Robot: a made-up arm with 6 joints. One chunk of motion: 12 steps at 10 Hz.
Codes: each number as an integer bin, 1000 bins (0 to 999) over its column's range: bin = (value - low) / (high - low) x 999, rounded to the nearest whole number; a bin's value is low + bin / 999 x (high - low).
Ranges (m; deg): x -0.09..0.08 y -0.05..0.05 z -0.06..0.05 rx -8..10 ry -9..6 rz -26..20
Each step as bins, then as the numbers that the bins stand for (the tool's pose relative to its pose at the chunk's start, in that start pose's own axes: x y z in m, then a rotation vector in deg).
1 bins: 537 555 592 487 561 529
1 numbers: 0.0014 0.0056 0.0052 0.77 -0.58 -1.64
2 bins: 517 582 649 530 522 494
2 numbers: -0.0020 0.0083 0.0115 1.55 -1.16 -3.25
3 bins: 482 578 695 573 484 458
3 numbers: -0.0080 0.0079 0.0165 2.32 -1.73 -4.91
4 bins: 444 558 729 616 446 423
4 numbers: -0.0144 0.0059 0.0203 3.10 -2.30 -6.52
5 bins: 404 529 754 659 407 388
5 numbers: -0.0213 0.0030 0.0230 3.87 -2.89 -8.13
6 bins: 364 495 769 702 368 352
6 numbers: -0.0281 -0.0005 0.0247 4.65 -3.47 -9.79
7 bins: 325 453 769 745 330 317
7 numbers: -0.0347 -0.0047 0.0247 5.42 -4.05 -11.40
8 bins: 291 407 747 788 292 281
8 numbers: -0.0405 -0.0093 0.0223 6.20 -4.62 -13.06
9 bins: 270 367 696 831 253 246
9 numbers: -0.0441 -0.0133 0.0166 6.97 -5.20 -14.67
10 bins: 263 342 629 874 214 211
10 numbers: -0.0452 -0.0158 0.0093 7.75 -5.79 -16.28
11 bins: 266 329 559 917 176 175
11 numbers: -0.0447 -0.0171 0.0016 8.52 -6.36 -17.94
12 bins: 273 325 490 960 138 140
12 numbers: -0.0435 -0.0175 -0.0060 9.30 -6.93 -19.55
